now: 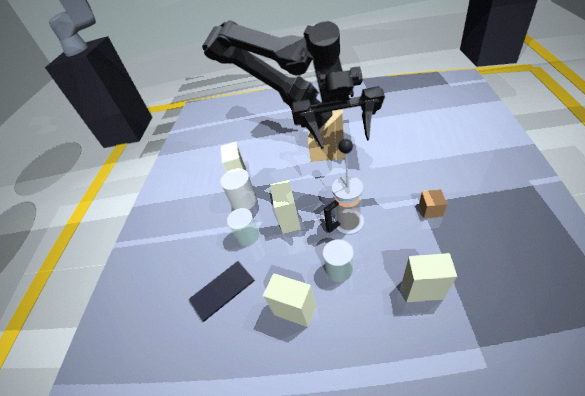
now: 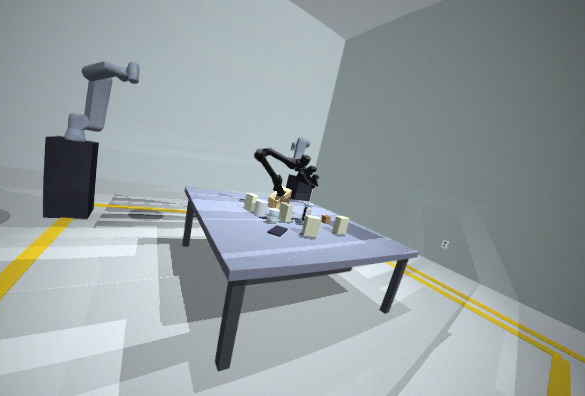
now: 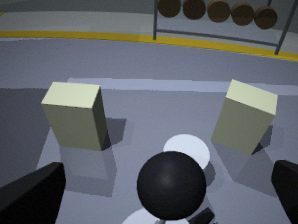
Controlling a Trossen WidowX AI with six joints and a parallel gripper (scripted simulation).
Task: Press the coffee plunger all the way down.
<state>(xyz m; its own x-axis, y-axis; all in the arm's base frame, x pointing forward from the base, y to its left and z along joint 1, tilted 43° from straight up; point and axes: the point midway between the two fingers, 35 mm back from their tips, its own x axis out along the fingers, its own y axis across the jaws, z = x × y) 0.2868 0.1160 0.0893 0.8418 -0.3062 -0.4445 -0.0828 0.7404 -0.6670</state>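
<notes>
My gripper tip is 14 cm above the coffee press, 1 cm to the left of it and 1 cm short of it. Round my gripper tip: flat black slab: 32 cm to the right, 26 cm below, 16 cm ahead.
</notes>
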